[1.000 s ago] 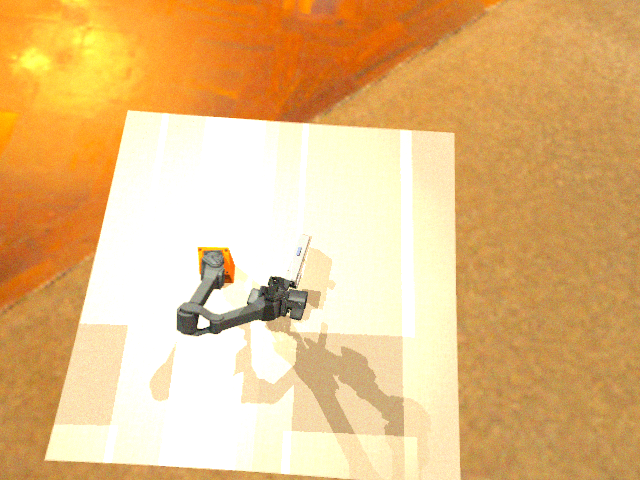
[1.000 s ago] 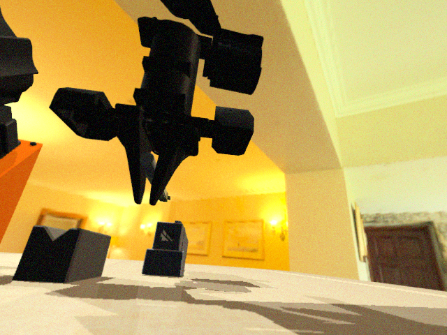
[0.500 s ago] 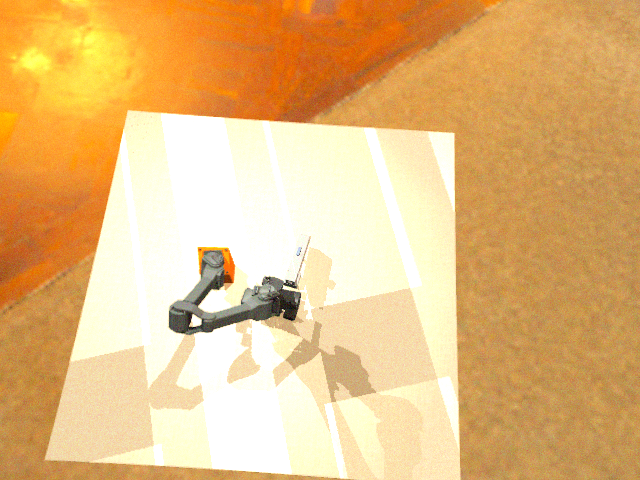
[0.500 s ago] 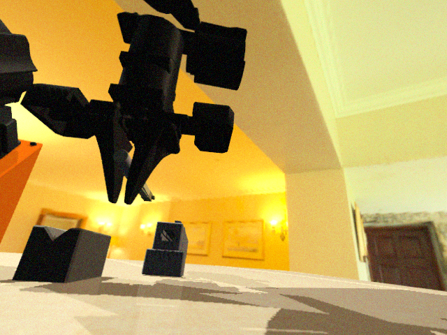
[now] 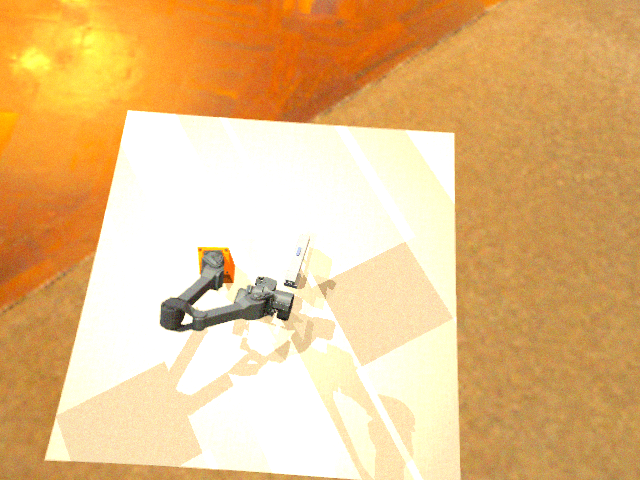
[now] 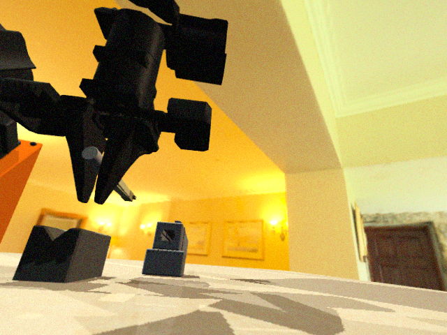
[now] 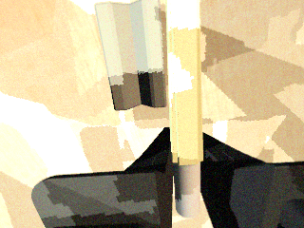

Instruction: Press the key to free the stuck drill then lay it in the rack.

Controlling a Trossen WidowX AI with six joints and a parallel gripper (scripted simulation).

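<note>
Right now the drill is 40 mm to the left of my gripper tip, 30 mm above it and 10 mm ahead of it. From my gripper tip the other things lie so: grey stepped block 190 mm to the left, 110 mm ahead, 20 mm below; key 210 mm to the left, 120 mm ahead, 10 mm below.
</note>
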